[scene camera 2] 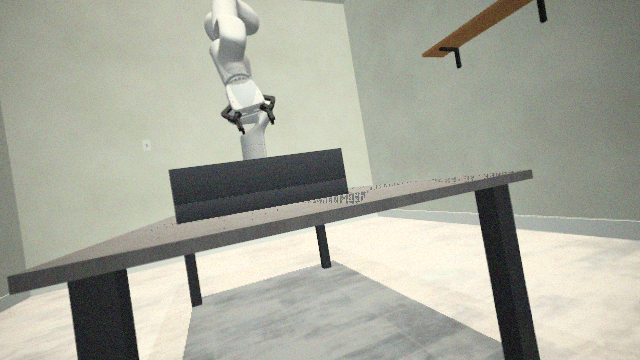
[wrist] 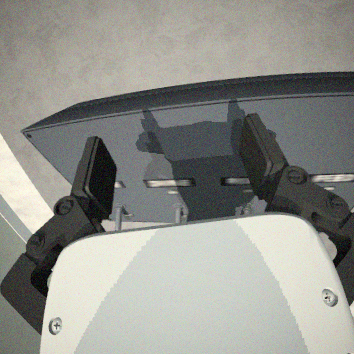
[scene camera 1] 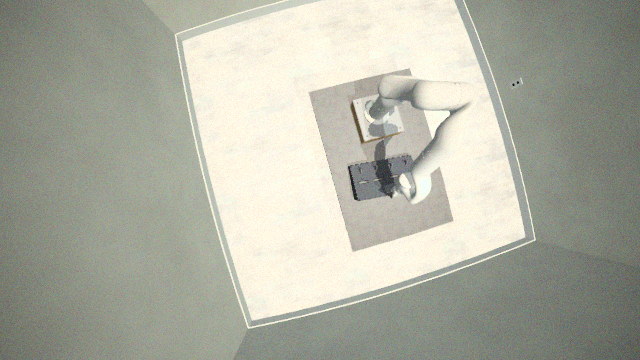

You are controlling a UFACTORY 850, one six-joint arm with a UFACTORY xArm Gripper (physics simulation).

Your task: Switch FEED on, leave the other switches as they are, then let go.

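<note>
The dark switch panel [scene camera 1: 369, 191] [scene camera 2: 260, 181] [wrist: 305, 125] rests on the table [scene camera 1: 400, 225] [scene camera 2: 225, 242] [wrist: 150, 40]; scene camera 2 shows its back. In the wrist view a switch lever [wrist: 118, 218] and another lever [wrist: 178, 213] stand at the panel's edge nearest the gripper body, partly cut off by it. A pale label strip [wrist: 169, 183] is too blurred to read, so I cannot tell which switch is FEED or how it is set. My gripper [scene camera 1: 393, 193] [scene camera 2: 258, 128] [wrist: 173, 141] is open and empty above the panel, its shadow on the face.
The arm's white base plate [scene camera 1: 396, 128] sits on a wooden block beside the panel. The white arm [scene camera 1: 440, 142] [scene camera 2: 232, 42] reaches over the table's side. A wooden shelf [scene camera 2: 475, 28] hangs on the wall, well away from the arm.
</note>
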